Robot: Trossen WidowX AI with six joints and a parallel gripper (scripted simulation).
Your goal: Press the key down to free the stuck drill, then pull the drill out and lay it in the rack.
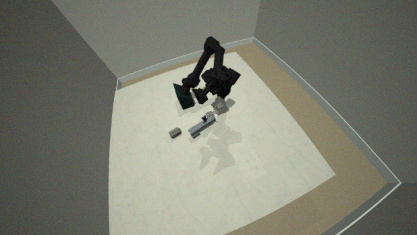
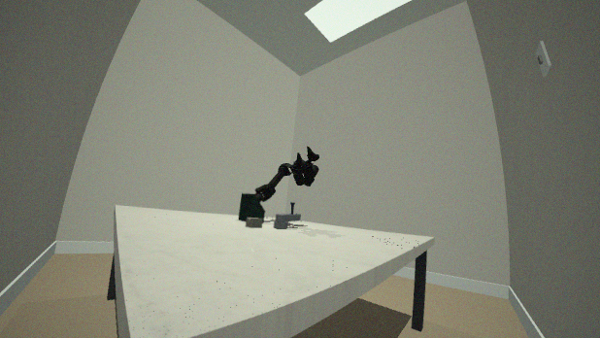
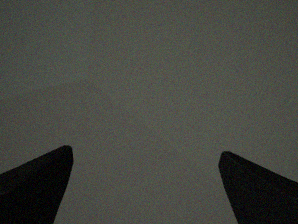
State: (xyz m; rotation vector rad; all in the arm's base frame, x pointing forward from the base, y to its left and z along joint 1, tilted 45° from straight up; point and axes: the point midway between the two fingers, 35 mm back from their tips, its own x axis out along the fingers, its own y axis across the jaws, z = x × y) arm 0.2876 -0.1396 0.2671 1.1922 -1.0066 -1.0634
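The dark key lies 30 mm behind my gripper tip, 10 mm to the right of it and 320 mm below it. Round my gripper tip: grey rack 60 mm behind, 220 mm to the right, 400 mm below; drill 20 mm behind, 60 mm to the right, 370 mm below.
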